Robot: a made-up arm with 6 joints.
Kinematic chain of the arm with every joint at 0, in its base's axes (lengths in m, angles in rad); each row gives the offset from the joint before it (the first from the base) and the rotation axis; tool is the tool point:
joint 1: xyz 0 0 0.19 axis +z
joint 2: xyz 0 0.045 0 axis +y
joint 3: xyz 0 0 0.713 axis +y
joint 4: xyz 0 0 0.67 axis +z
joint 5: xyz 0 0 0 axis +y
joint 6: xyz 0 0 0.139 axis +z
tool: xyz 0 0 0
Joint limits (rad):
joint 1: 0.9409..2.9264
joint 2: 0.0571..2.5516
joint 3: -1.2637..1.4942
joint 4: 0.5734..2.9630
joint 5: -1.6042..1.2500
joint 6: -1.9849..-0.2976
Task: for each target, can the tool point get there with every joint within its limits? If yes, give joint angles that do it. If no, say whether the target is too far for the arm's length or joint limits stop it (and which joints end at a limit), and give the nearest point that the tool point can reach.
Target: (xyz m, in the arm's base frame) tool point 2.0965 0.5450 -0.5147
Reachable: no: too far | nearest point 0.8441 1.0087 -0.3620 | short by 1.344 m
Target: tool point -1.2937 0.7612 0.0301
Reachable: yes | joints 2.5992 1.7873 -0.2339 2.1888 -0.2605 -1.7322
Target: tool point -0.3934 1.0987 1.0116
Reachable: yes | joints 1.8262 1.3002 -0.7085 0.9378 0.5451 -1.3323
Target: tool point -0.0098 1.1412 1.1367
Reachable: yes | joints 1.5550 0.6394 0.4636 0.9745 -0.1500 -1.4561
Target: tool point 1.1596 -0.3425 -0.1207
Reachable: no: joint limits stop it (at a limit: joint 1, joint 2, joint 3, joint 4) | nearest point 0.2355 -0.0737 -0.7437 | short by 1.146 m
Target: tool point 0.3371 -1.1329 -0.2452
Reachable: no: joint limits stop it (at a limit: joint 2, joint 3, joint 4) | nearest point 0.0743 -0.2497 -0.7570 | short by 1.054 m
